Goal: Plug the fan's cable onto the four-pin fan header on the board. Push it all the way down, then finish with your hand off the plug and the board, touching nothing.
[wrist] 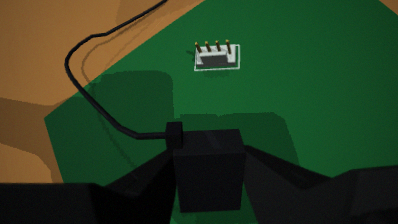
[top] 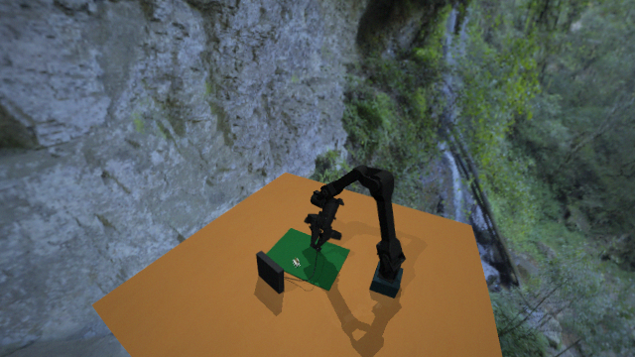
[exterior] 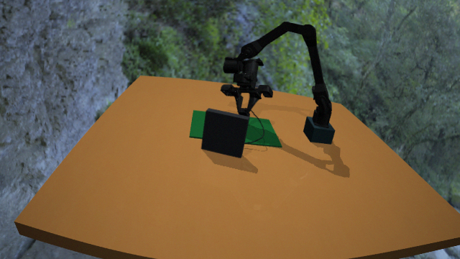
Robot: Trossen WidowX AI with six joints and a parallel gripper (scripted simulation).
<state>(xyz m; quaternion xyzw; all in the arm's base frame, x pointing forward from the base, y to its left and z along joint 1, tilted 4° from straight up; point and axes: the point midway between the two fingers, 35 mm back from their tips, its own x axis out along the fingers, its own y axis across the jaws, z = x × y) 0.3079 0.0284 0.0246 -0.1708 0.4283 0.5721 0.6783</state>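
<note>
My gripper tip is 20 mm short of the green board, 10 mm to the right of it and 70 mm above it. Also, from my gripper tip: white four-pin fan header: 30 mm ahead, 80 mm to the left, 60 mm below; black plug: 10 mm to the right; black fan: 30 mm ahead, 200 mm to the left.
</note>
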